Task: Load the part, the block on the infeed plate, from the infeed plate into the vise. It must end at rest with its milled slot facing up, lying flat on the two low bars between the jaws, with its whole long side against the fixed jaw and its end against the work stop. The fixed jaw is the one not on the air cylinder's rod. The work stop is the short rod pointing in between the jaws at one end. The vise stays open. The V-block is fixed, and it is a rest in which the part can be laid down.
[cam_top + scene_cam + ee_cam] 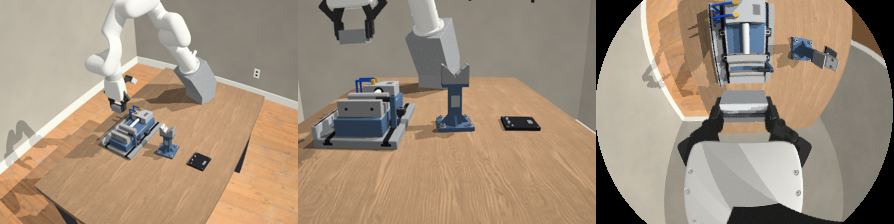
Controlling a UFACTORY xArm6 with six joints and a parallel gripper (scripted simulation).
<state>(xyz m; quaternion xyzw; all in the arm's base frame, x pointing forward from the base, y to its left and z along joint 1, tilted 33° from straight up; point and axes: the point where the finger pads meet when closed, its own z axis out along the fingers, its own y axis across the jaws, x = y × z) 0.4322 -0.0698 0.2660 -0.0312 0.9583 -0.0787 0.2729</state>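
Now: the fixed jaw 30 mm ahead of my hand, 10 mm to the left of it and 170 mm below it. The rest, counted from my hand: black stop rod (60 mm to the left, 160 mm below); part (right at my hand); moving jaw (30 mm behind, 10 mm to the left, 170 mm below).
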